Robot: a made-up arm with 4 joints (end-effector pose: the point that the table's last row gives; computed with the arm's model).
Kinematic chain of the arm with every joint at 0, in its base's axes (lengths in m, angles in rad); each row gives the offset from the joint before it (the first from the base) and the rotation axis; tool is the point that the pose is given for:
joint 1: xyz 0 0 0.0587 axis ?
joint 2: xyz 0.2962 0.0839 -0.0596 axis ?
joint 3: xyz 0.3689 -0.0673 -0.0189 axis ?
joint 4: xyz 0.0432 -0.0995 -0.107 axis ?
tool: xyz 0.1 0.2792 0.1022
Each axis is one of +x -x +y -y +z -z.
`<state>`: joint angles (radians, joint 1 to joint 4).
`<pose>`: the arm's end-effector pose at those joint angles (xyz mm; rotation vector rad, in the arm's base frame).
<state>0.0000 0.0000 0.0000 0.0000</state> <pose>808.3 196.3 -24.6 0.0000 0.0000 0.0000</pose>
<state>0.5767 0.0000 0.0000 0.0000</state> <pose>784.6 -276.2 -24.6 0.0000 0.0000 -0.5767</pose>
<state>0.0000 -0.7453 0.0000 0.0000</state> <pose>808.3 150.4 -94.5 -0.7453 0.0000 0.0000</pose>
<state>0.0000 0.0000 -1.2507 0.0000</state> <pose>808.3 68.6 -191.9 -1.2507 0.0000 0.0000</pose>
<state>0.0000 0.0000 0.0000 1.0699</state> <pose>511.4 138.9 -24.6 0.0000 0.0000 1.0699</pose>
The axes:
joint 1: -z
joint 2: +x
joint 3: +x
joint 4: +z

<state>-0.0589 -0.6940 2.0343 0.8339</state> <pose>564.1 95.2 184.4 1.2775 -0.5214 0.7517</pose>
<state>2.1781 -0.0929 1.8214 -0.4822</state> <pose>-525.4 -763.0 87.5 1.4418 -1.6344 -1.8066</pose>
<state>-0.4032 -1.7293 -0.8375 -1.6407</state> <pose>800.5 620.7 191.5 -1.3758 -2.2498 -0.4521</pose>
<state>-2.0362 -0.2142 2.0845 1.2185</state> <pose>-208.6 433.2 83.0 -2.2714 -0.9841 -1.8234</pose>
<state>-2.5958 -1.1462 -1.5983 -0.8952</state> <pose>-865.7 479.2 58.2 0.4951 -2.8049 0.4306</pose>
